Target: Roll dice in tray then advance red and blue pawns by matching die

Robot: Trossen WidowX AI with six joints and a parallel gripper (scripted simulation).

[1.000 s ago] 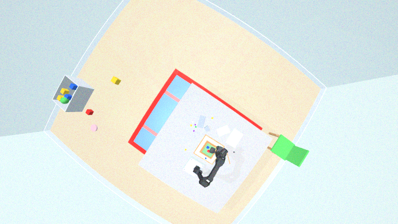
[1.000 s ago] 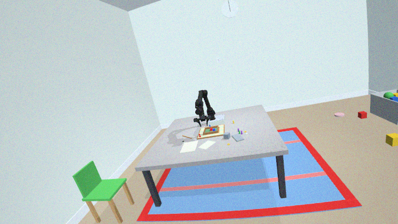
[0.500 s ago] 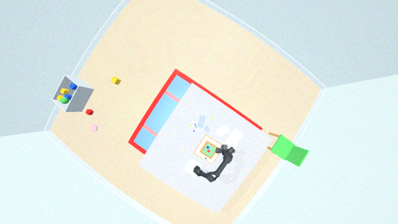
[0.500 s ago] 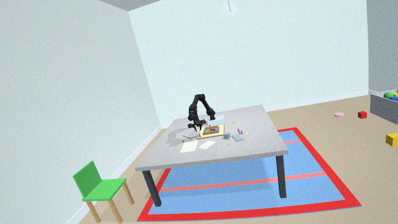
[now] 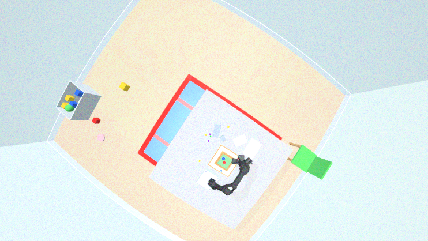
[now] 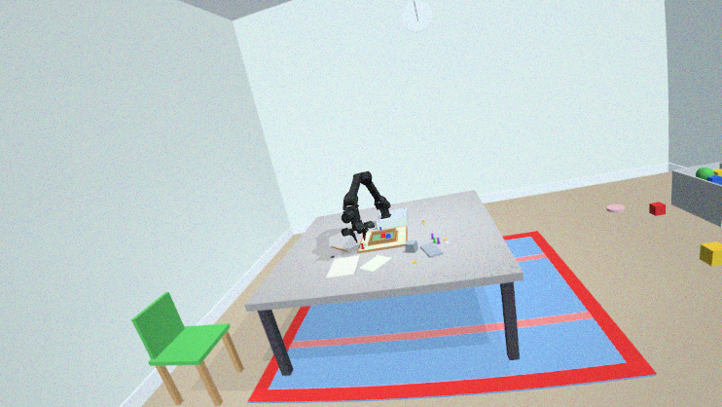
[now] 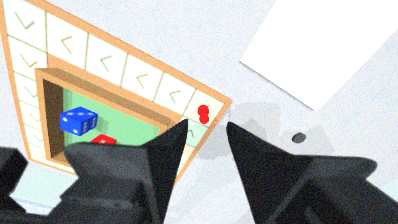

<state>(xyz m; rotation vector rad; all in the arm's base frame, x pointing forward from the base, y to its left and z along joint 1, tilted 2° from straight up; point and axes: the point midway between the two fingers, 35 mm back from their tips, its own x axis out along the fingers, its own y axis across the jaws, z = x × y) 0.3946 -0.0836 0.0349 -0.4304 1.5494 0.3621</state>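
My gripper tip is 3 cm above the red pawn. From my gripper tip the other things lie so: grey block: 7 cm ahead, 29 cm to the left, 3 cm below.
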